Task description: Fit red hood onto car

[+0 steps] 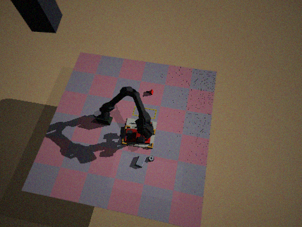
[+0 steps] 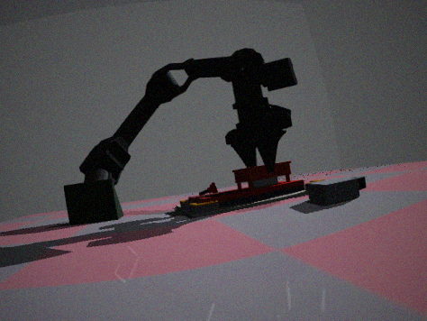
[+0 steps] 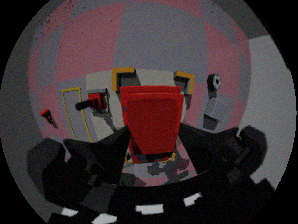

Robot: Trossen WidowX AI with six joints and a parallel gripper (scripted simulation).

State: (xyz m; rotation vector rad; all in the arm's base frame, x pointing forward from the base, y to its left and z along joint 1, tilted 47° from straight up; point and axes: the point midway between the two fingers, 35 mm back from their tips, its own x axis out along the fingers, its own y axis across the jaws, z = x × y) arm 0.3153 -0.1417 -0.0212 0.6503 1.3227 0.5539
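My gripper tip is 10 mm below the red hood. From my gripper tip the other things lie so: grey engine block (10 mm to the left, 20 mm below).
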